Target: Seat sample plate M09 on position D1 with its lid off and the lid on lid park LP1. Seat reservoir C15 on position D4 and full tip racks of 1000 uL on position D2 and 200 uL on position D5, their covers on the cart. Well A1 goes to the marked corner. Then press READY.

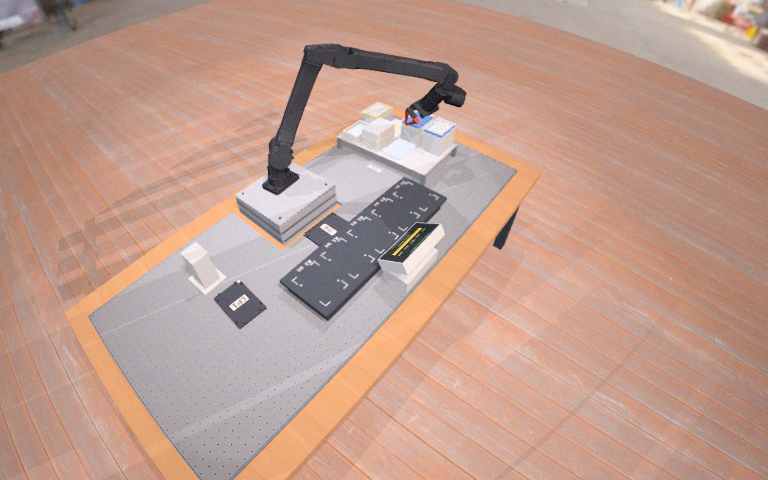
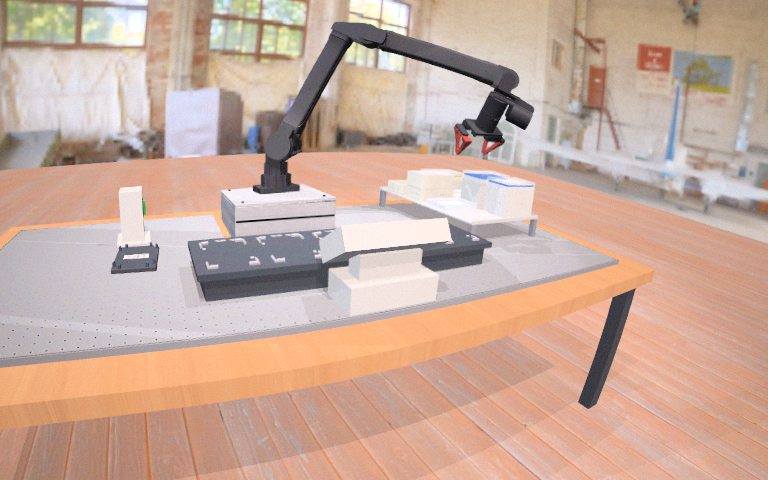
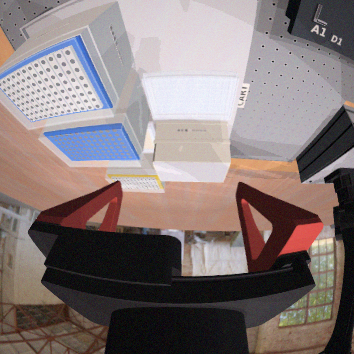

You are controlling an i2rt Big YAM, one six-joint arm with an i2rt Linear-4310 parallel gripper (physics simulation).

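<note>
My gripper is open and empty, above the cart. A blue-rimmed tip rack with a white dotted top stands at one end of the cart. A rack with a blue top stands beside it. A yellow-rimmed rack stands farther back. A clear, flat plate lies beside a beige box; its label is unreadable. The dark deck shows white corner marks.
The LP1 pad lies beside a white upright device with a green part. A screen console stands at the deck's front side. The arm's base block is behind the deck.
</note>
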